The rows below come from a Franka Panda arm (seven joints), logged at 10 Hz.
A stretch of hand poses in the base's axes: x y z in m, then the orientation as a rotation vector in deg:
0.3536 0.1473 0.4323 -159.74 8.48 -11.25
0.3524 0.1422 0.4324 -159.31 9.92 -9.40
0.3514 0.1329 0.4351 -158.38 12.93 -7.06
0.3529 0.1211 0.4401 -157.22 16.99 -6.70
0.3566 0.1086 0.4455 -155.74 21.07 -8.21
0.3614 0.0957 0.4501 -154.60 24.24 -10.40
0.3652 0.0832 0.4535 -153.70 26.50 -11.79
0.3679 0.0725 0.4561 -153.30 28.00 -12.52
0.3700 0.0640 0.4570 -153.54 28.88 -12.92
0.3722 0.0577 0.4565 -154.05 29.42 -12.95
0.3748 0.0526 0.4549 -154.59 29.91 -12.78
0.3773 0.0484 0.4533 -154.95 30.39 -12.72
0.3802 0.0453 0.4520 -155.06 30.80 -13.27
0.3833 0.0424 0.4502 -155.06 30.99 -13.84
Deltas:
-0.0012 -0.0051 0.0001 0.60 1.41 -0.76
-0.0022 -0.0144 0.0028 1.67 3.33 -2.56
-0.0007 -0.0262 0.0078 2.72 3.99 -5.36
0.0030 -0.0387 0.0132 3.84 3.33 -8.43
0.0078 -0.0516 0.0178 4.53 2.11 -10.96
0.0116 -0.0641 0.0212 5.07 1.34 -12.76
0.0143 -0.0748 0.0238 5.24 0.99 -13.93
0.0164 -0.0833 0.0247 4.86 0.85 -14.59
0.0186 -0.0896 0.0242 4.29 0.94 -14.96
0.0212 -0.0947 0.0226 3.72 1.17 -15.25
0.0237 -0.0989 0.0210 3.32 1.31 -15.57
0.0266 -0.1020 0.0197 3.10 0.99 -15.92
0.0297 -0.1049 0.0179 3.01 0.62 -16.12

